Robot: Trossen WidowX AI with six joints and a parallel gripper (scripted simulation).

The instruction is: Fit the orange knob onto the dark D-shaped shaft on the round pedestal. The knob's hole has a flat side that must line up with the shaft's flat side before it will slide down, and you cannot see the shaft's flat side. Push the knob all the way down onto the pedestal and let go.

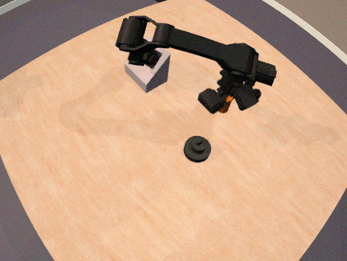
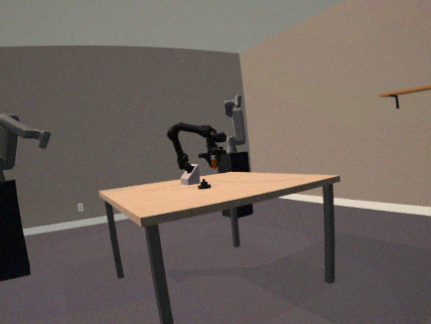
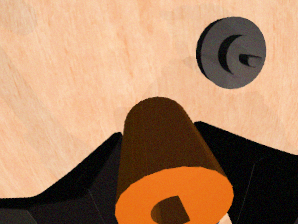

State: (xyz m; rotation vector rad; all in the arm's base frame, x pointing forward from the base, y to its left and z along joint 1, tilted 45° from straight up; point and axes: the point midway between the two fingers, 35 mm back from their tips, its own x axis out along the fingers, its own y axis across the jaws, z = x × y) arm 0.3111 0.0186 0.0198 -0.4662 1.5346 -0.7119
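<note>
Right now the round pedestal is 100 mm to the right of my gripper tip, 100 mm below it and 10 mm ahead of it. From my gripper tip the other things lie so: orange knob (20 mm above).
</note>
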